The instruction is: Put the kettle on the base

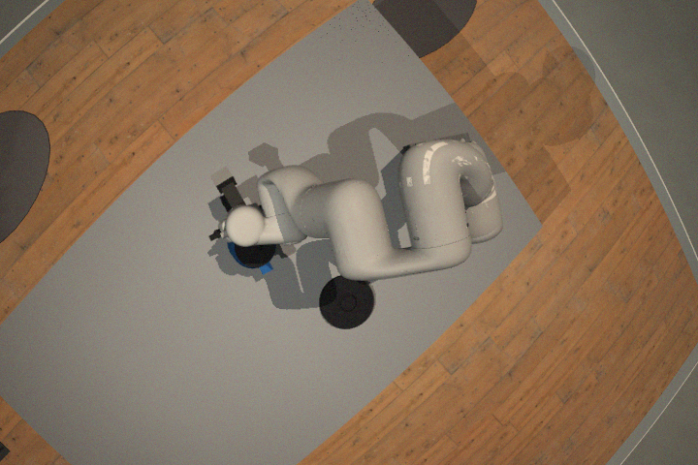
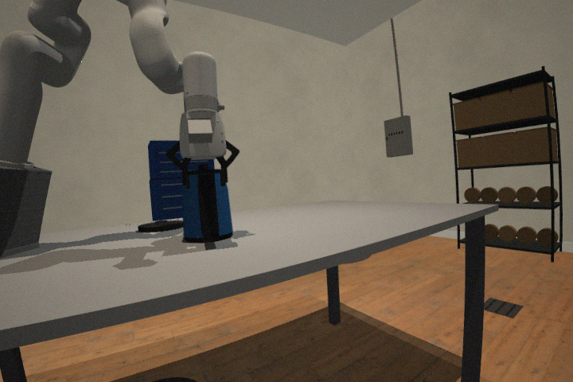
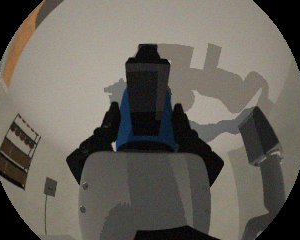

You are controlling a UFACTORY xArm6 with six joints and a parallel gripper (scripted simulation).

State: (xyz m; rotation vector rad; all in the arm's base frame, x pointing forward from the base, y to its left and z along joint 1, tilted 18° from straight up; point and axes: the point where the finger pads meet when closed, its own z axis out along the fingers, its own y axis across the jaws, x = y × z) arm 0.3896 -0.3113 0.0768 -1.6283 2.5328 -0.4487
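The blue kettle is 50 mm below my hand, 30 mm to the left of it and 20 mm ahead of it. The rest, counted from my hand: round black base: 370 mm to the left, 130 mm below, 20 mm ahead.
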